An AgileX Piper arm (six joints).
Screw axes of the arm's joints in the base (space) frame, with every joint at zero. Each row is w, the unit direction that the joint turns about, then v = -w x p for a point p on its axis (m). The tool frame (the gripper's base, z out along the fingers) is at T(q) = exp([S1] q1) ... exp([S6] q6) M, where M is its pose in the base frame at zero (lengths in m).
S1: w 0 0 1 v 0 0 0
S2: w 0 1 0 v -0.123 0 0
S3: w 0 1 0 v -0.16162 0 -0.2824
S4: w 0.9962 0 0.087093 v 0 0.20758 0
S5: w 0 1 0 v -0.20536 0 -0.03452
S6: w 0.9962 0 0.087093 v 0 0.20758 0
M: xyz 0.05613 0 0.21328 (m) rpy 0 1.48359 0 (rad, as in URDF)
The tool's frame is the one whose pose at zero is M.
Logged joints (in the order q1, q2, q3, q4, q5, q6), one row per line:
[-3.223 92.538 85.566 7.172 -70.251 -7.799]
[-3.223 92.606 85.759 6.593 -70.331 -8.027]
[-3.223 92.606 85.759 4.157 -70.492 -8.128]
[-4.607 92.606 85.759 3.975 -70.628 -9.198]
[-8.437 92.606 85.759 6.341 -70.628 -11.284]
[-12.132 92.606 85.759 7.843 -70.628 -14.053]
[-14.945 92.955 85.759 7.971 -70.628 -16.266]
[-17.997 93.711 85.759 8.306 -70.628 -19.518]
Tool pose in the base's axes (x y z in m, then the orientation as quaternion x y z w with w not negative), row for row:
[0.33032 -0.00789 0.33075 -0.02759 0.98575 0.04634 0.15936]
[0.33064 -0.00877 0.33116 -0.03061 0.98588 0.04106 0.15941]
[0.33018 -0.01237 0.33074 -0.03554 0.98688 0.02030 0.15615]
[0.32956 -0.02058 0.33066 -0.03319 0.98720 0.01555 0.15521]
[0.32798 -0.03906 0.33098 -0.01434 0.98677 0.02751 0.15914]
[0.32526 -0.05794 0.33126 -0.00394 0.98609 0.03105 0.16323]
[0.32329 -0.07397 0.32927 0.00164 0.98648 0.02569 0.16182]
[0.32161 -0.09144 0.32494 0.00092 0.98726 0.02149 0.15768]
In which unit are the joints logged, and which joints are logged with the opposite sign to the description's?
The joints are logged in degrees. Opposite sign: q3, q5.
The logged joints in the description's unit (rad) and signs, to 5 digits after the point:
[-0.05625 1.61509 -1.49341 0.12518 1.22611 -0.13612]
[-0.05625 1.61628 -1.49678 0.11507 1.22751 -0.14010]
[-0.05625 1.61628 -1.49678 0.07255 1.23032 -0.14186]
[-0.08041 1.61628 -1.49678 0.06938 1.23269 -0.16054]
[-0.14725 1.61628 -1.49678 0.11067 1.23269 -0.19694]
[-0.21174 1.61628 -1.49678 0.13689 1.23269 -0.24527]
[-0.26084 1.62237 -1.49678 0.13912 1.23269 -0.28390]
[-0.31411 1.63557 -1.49678 0.14497 1.23269 -0.34065]

